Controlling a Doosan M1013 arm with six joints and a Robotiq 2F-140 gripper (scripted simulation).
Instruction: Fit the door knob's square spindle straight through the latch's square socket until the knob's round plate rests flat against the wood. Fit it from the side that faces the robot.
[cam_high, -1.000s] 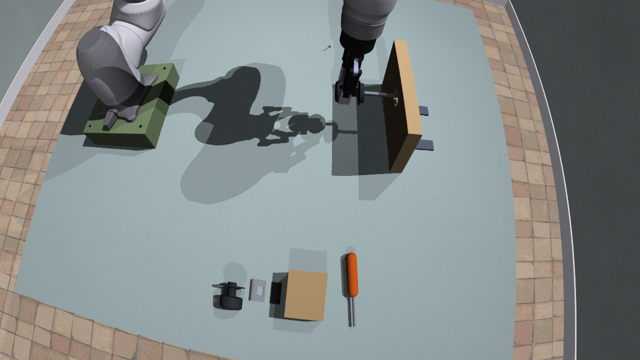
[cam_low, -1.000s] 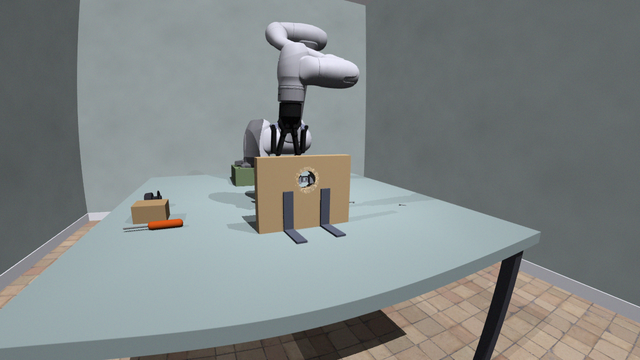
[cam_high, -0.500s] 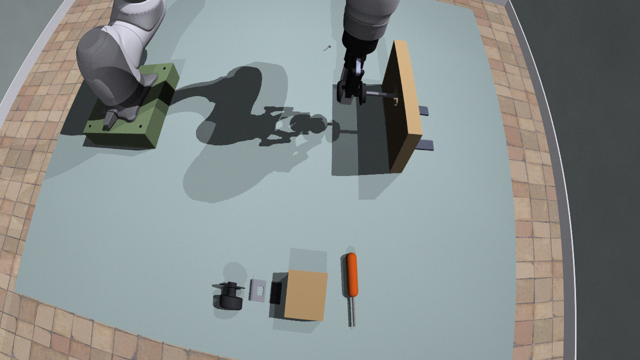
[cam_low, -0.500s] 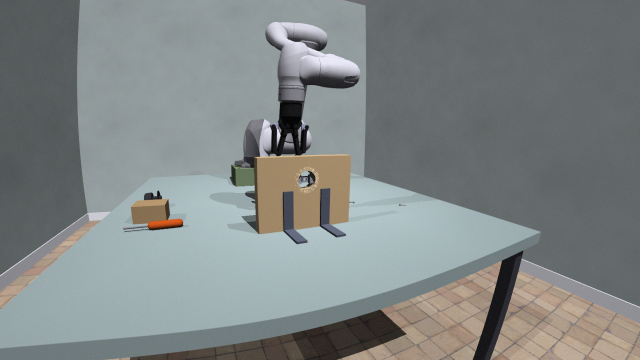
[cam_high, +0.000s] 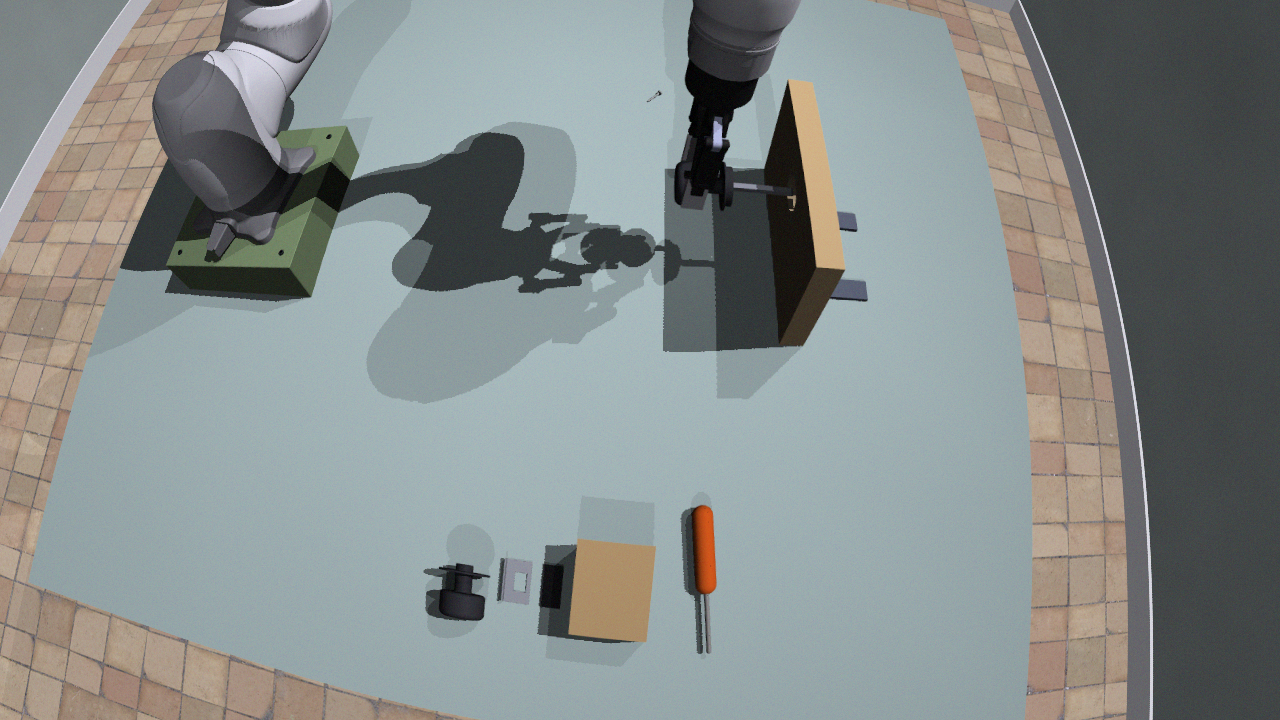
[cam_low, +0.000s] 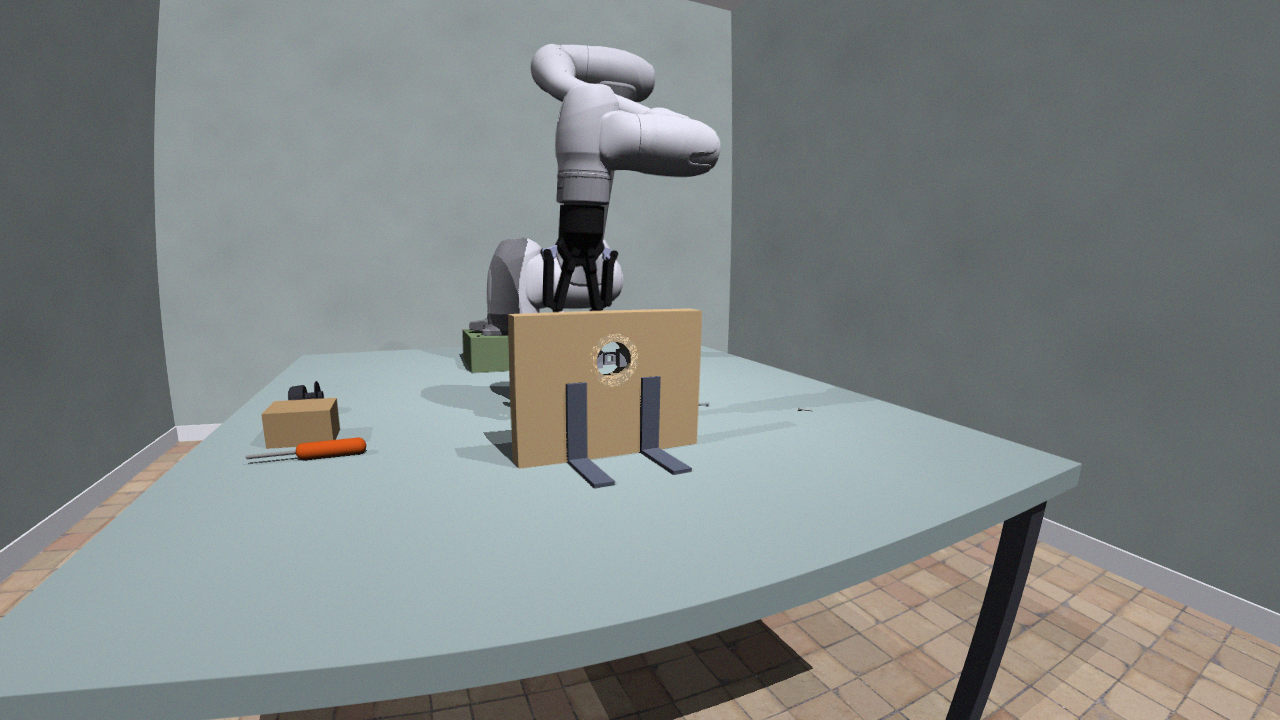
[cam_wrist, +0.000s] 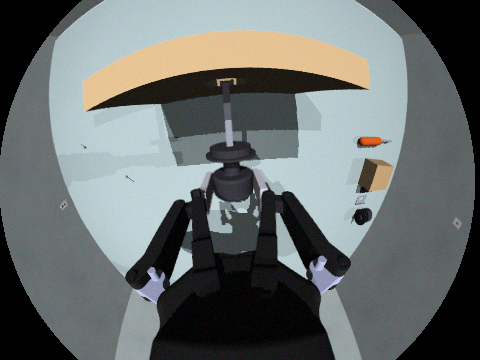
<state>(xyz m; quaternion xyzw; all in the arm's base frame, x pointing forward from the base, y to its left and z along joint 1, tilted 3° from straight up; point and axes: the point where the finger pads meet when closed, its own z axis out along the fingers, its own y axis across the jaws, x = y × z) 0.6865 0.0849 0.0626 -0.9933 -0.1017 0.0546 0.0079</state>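
My gripper is now 140 mm short of the latch socket, 30 mm to the right of it and 30 mm above it. The rest, counted from my hand: orange-handled screwdriver: 120 mm ahead, 460 mm to the right, 160 mm below; wooden block: 20 mm ahead, 490 mm to the right, 140 mm below; upright wood panel: 140 mm ahead, 30 mm to the left, 50 mm below.
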